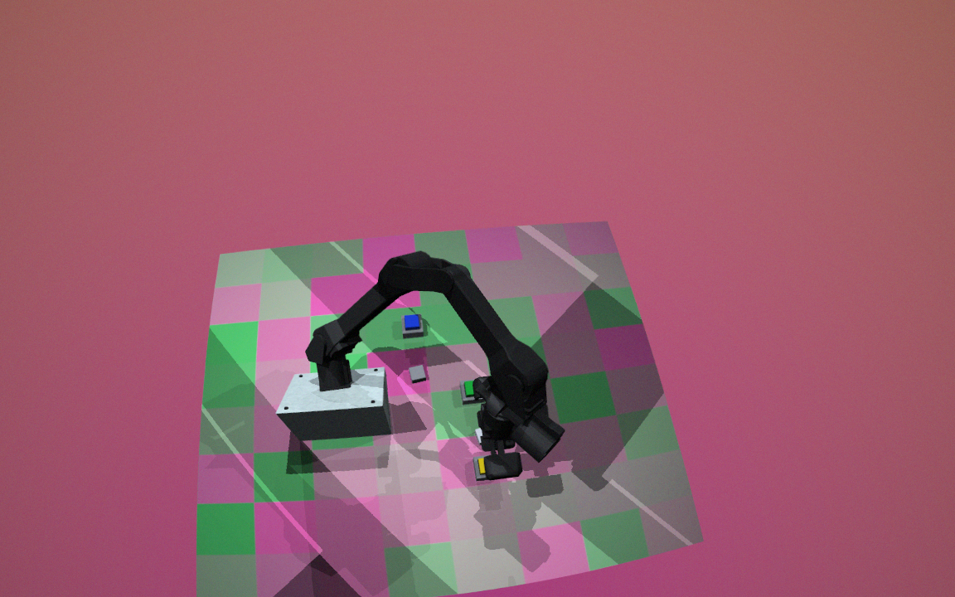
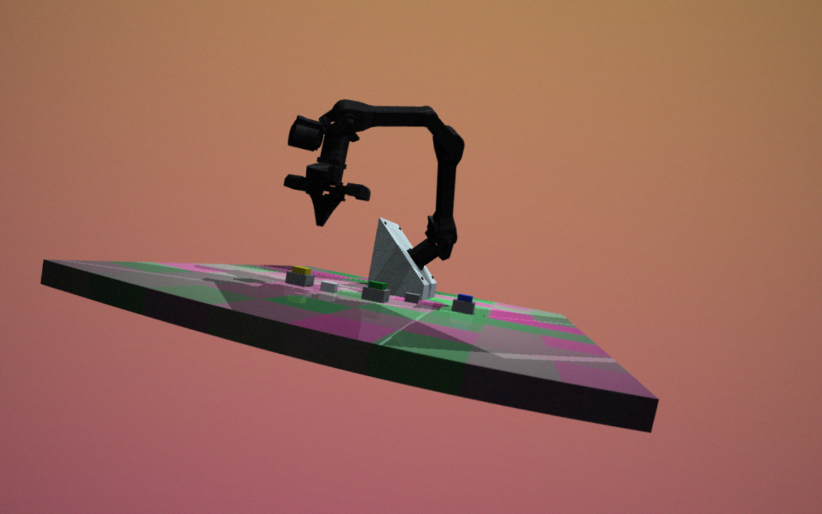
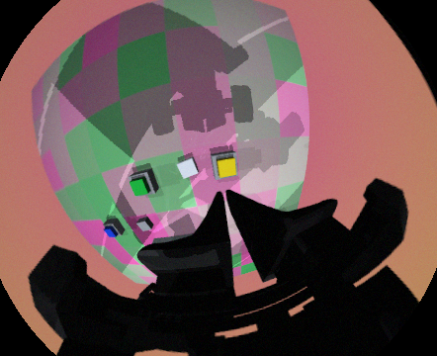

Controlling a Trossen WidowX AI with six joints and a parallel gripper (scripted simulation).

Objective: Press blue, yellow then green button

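Right now my gripper tip is 10 cm above the yellow button, 3 cm to the left of it and 1 cm past it. From my gripper tip the other things lie so: green button (15 cm to the left, 10 cm below, 1 cm ahead); then grey block (22 cm to the left, 13 cm below, 10 cm behind); then blue button (34 cm to the left, 10 cm below, 9 cm behind).
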